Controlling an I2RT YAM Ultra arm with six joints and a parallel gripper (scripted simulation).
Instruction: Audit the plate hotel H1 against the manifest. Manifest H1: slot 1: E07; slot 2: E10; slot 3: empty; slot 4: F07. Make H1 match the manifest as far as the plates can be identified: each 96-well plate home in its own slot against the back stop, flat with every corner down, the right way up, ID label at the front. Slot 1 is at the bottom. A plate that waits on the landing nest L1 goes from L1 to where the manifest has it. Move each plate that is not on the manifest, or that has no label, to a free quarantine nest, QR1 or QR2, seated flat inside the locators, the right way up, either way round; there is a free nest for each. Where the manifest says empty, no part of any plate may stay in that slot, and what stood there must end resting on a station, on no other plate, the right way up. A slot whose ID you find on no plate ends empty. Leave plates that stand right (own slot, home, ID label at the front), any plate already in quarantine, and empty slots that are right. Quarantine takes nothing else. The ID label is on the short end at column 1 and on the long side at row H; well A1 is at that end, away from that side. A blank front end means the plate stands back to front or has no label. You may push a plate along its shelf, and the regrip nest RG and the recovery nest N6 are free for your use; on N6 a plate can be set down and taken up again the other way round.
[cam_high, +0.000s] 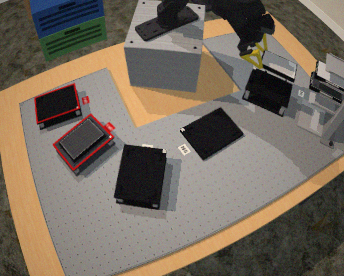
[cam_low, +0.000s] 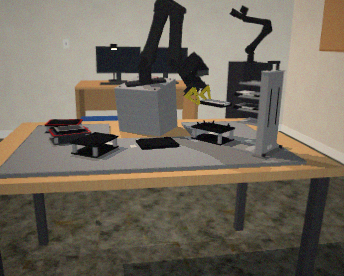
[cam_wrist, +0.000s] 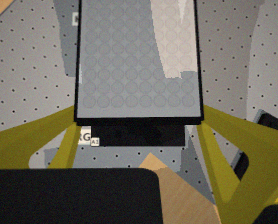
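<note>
My hand is 4 cm past the A1 mark, 4 cm to the right of it and 11 cm above it. Round my hand: pale grey 96-well plate: 21 cm ahead, 13 cm to the left, 6 cm above; black regrip nest RG: 5 cm ahead, 3 cm to the left, 11 cm below; RG tag: 6 cm behind, 7 cm to the left, 17 cm below.
</note>
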